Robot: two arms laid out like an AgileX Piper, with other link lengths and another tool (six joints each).
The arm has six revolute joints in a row. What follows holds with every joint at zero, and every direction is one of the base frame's.
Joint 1 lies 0.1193 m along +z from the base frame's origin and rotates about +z.
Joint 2 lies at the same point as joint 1 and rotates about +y.
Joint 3 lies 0.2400 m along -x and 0.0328 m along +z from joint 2 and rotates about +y.
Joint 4 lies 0.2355 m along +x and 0.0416 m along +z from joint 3 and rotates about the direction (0.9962, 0, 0.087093).
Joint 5 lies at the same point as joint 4 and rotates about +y.
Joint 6 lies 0.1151 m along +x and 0.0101 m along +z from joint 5 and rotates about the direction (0.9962, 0, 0.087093).
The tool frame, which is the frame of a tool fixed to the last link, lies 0.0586 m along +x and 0.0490 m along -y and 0.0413 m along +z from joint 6; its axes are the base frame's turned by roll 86.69, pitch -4.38 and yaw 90.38 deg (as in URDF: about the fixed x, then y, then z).
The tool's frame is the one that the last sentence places.
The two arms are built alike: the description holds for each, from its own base.
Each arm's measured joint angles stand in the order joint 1, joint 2, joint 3, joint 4, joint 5, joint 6.
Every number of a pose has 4 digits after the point. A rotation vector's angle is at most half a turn.
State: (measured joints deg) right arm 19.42 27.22 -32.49 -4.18 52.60 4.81; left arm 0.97 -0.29 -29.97 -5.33 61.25 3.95
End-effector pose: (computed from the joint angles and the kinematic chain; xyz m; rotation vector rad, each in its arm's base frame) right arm 0.1939 0.0041 0.2293 1.6061 1.9599 0.8775; left arm 0.1141 -0.0622 0.2614 1.6523 1.4447 0.9374
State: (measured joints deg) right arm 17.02 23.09 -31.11 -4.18 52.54 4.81; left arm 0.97 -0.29 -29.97 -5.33 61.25 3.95
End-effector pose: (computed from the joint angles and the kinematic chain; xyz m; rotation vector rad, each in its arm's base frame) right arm 0.1858 -0.0065 0.2332 1.6148 1.8856 0.9075; left arm 0.1141 -0.0622 0.2614 1.6523 1.4447 0.9374
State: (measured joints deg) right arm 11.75 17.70 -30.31 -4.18 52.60 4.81; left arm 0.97 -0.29 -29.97 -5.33 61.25 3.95
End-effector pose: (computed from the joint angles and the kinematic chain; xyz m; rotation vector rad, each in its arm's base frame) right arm 0.1734 -0.0258 0.2437 1.6404 1.7413 0.9381; left arm 0.1141 -0.0622 0.2614 1.6523 1.4447 0.9374
